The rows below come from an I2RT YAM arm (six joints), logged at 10 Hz.
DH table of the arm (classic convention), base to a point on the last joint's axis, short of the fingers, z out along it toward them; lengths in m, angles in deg. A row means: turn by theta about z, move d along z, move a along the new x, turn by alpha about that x. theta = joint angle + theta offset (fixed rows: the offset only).
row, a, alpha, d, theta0
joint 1, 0.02, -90, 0.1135, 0
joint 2, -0.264, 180, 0, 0
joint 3, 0.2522, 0, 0, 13.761
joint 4, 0.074, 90, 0, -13.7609
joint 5, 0, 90, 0, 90
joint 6, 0, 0, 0.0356, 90
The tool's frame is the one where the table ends.
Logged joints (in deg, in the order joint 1, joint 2, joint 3, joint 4, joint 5, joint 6), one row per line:
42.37 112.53 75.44 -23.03 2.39 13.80
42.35 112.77 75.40 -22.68 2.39 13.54
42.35 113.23 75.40 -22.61 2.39 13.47
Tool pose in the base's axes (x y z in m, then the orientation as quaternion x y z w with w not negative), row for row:
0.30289 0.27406 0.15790 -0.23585 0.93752 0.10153 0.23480
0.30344 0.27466 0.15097 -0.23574 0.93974 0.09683 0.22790
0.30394 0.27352 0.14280 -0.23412 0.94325 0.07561 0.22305
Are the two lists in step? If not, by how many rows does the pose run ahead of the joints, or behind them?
The pose runs 2 rows ahead of the joints: the pose in row i belongs to the joints in row i + 2.
